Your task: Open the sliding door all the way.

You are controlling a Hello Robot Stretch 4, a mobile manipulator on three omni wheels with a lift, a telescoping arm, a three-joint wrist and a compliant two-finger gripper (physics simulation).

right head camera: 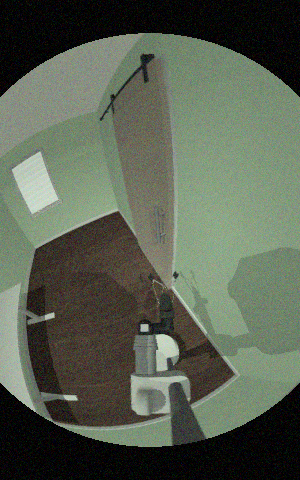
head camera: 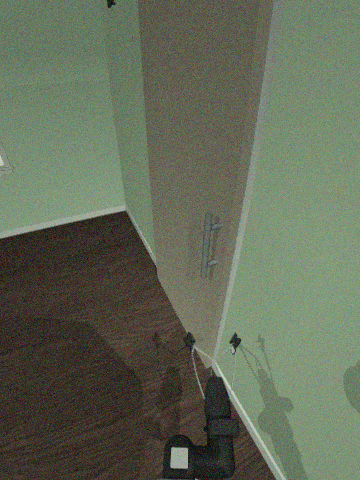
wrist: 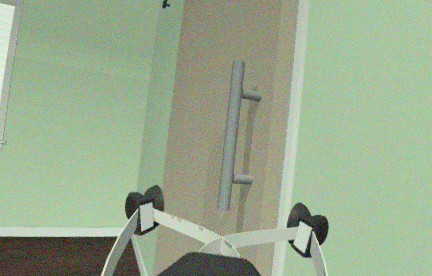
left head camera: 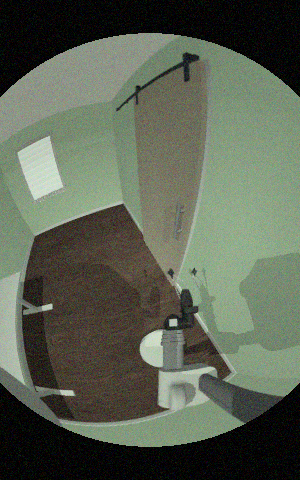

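Where they show: gripper, fingertip midpoint: (right head camera: 162, 272) (head camera: 211, 333) (wrist: 225, 211) (left head camera: 181, 268); robot's base at its link origin: (right head camera: 158, 351) (left head camera: 160, 347).
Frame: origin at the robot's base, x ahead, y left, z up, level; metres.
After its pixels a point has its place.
The tan sliding door (head camera: 200, 125) @[x 0.981, y -0.049, z 1.384 m] (left head camera: 170, 140) @[x 0.993, y -0.043, z 1.497 m] (right head camera: 142, 150) @[x 1.003, y -0.038, z 1.457 m] (wrist: 210, 100) @[x 1.079, y -0.001, z 1.099 m] hangs upright along the green wall. How far it stands open, I cannot tell. Its grey vertical bar handle (head camera: 205, 245) @[x 0.774, y -0.078, z 1.004 m] (left head camera: 178, 220) @[x 0.848, y -0.112, z 0.952 m] (right head camera: 159, 225) @[x 0.871, y -0.101, z 0.919 m] (wrist: 230, 135) @[x 0.774, y -0.081, z 0.981 m], on two short posts, is near the door's right edge. My gripper (head camera: 212, 341) @[x 0.479, y -0.088, z 0.898 m] (left head camera: 182, 272) @[x 0.479, y -0.088, z 0.898 m] (right head camera: 163, 276) @[x 0.479, y -0.088, z 0.898 m] (wrist: 225, 211) @[x 0.479, y -0.088, z 0.898 m] is open and empty, with its dark fingertips wide apart. It is apart from the handle; in the wrist view the bar's lower end shows just above the space between the fingertips.
A black rail (left head camera: 160, 76) @[x 1.127, y 0.003, z 2.037 m] (right head camera: 127, 86) @[x 1.089, y 0.004, z 1.982 m] runs above the door. A pale trim strip (head camera: 246, 200) @[x 0.776, y -0.200, z 1.192 m] (wrist: 294, 100) @[x 0.774, y -0.200, z 1.064 m] borders the door's right side, with green wall (head camera: 310, 200) @[x 0.594, y -0.304, z 1.288 m] (wrist: 370, 125) @[x 0.631, y -0.285, z 1.010 m] beyond. Dark wood floor (head camera: 75, 285) @[x 1.465, y 0.997, z -0.027 m] lies to the left. A window (left head camera: 41, 167) @[x 2.190, y 2.228, z 1.409 m] (right head camera: 35, 182) @[x 2.185, y 2.236, z 1.411 m] is on the left wall.
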